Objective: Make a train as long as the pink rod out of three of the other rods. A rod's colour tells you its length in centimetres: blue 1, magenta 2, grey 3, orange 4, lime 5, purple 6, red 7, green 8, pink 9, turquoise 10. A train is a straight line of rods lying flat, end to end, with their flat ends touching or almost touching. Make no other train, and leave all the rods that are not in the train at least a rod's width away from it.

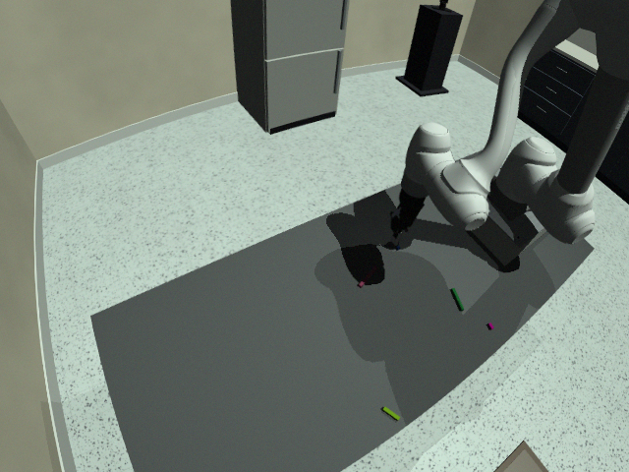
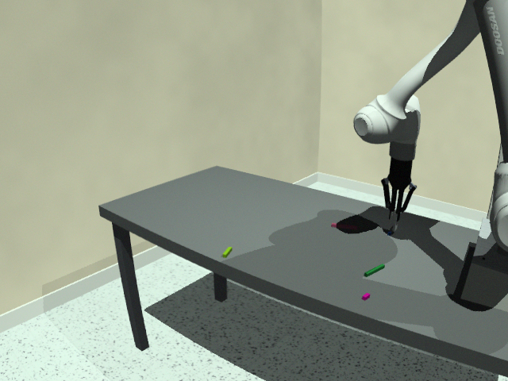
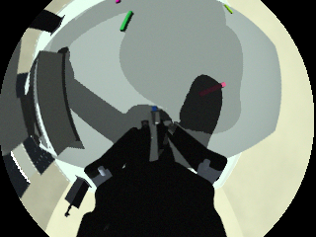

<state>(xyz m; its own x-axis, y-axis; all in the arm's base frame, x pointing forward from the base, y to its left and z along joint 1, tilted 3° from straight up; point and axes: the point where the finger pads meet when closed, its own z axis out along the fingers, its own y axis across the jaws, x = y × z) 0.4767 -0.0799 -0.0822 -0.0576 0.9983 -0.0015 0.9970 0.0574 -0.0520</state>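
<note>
The grey rod is 3 cm below my hand. Also, from my hand: blue rod: 2 cm to the left, 4 cm below; then pink rod: 16 cm ahead, 7 cm to the left, 4 cm below; then green rod: 6 cm behind, 28 cm to the left, 4 cm below.
</note>
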